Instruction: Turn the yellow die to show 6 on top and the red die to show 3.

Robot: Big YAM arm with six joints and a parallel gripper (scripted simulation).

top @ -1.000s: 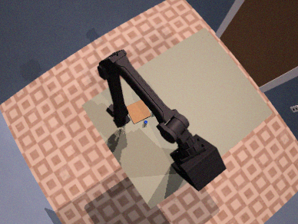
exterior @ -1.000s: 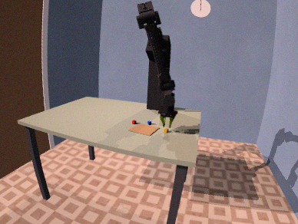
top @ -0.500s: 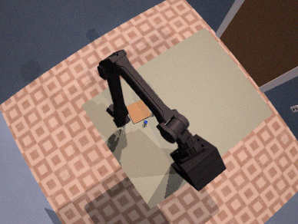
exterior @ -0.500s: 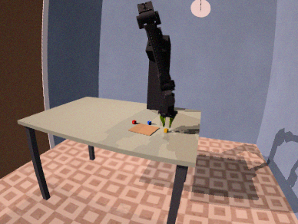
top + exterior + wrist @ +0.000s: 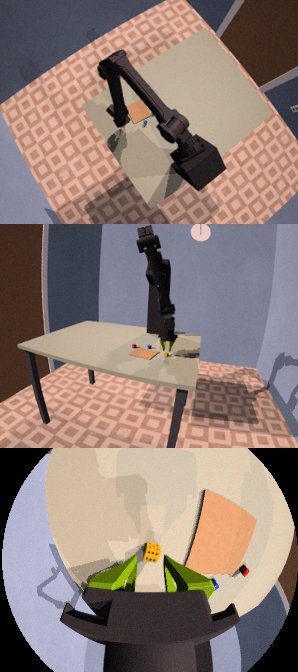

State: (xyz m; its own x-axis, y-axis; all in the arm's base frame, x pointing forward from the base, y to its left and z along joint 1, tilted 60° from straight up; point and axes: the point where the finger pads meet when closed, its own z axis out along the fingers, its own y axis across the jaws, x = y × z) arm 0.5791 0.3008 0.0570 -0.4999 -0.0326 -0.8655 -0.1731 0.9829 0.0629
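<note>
Now: hand 3 cm above the yellow die. Also, from my hand: red die 3 cm ahead, 23 cm to the right, 3 cm below; blue die 4 cm behind, 16 cm to the right, 3 cm below; orange mat 6 cm ahead, 12 cm to the right, 4 cm below.
</note>
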